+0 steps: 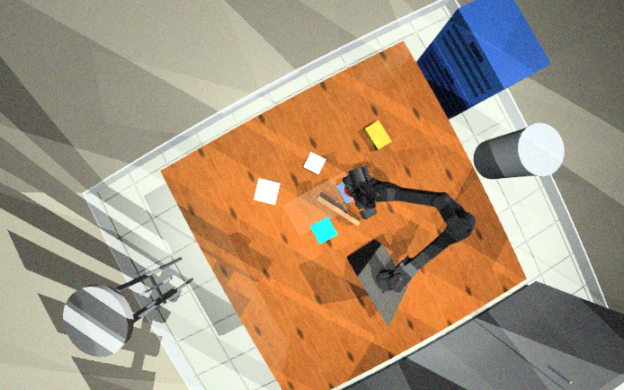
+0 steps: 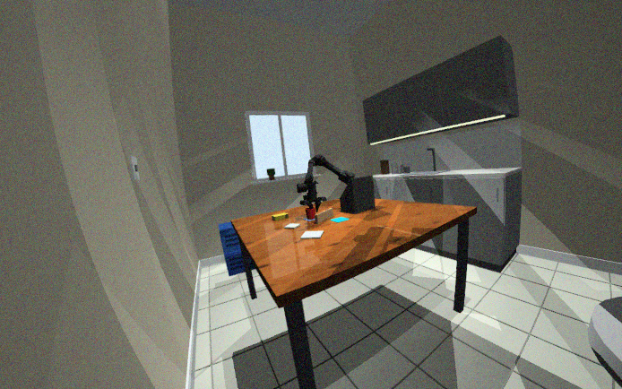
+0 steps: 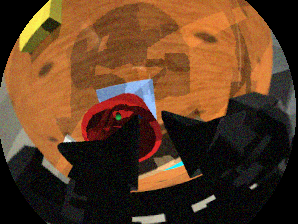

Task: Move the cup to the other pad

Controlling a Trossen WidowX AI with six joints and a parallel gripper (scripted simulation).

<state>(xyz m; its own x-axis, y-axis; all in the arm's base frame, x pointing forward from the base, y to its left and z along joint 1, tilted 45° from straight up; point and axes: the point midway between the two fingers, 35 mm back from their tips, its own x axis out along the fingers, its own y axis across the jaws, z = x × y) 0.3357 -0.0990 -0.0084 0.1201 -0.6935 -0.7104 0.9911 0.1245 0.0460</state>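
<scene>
Now: gripper tip 50 mm above the light blue pad and 30 mm short of it. Round my gripper tip: wooden block 100 mm to the left, 30 mm behind, 20 mm below; red cup 30 mm ahead; cyan pad 190 mm to the left, 80 mm behind, 50 mm below.
</scene>
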